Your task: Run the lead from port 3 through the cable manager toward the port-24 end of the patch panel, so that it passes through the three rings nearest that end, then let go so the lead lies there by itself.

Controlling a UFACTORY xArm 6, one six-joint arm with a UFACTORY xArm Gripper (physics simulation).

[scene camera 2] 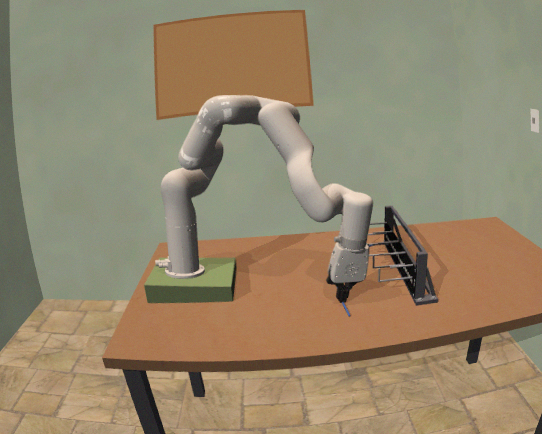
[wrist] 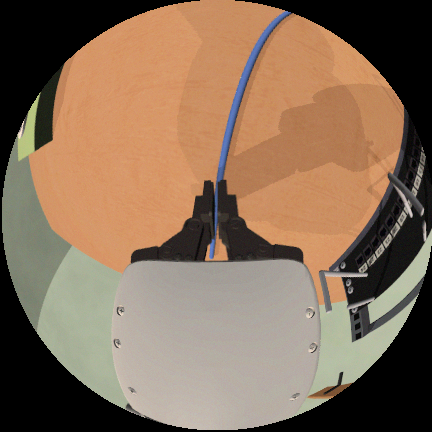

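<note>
The blue lead [scene camera 2: 346, 310] [wrist: 235, 110] runs over the table in a gentle curve in the wrist view and passes between the fingertips; its free end sticks out a little past them. My gripper [scene camera 2: 342, 299] [wrist: 215, 193] points down low over the table and is shut on the lead near that end. The patch panel [scene camera 2: 421, 272] [wrist: 382, 272] stands upright to the right of the gripper, with a gap between them. The cable manager's wire rings stick out from it toward the gripper; the nearest ring [scene camera 2: 379, 275] [wrist: 326, 292] is empty. The gripper hides part of the lead in the scene view.
The arm's base stands on a green block [scene camera 2: 190, 293] [wrist: 27, 142] at the left of the wooden table [scene camera 2: 280, 330]. The panel's foot [scene camera 2: 426, 301] rests on the table at the right. The table's front edge [scene camera 2: 250, 363] lies beyond the lead's end. A brown board [scene camera 2: 232, 65] hangs on the wall.
</note>
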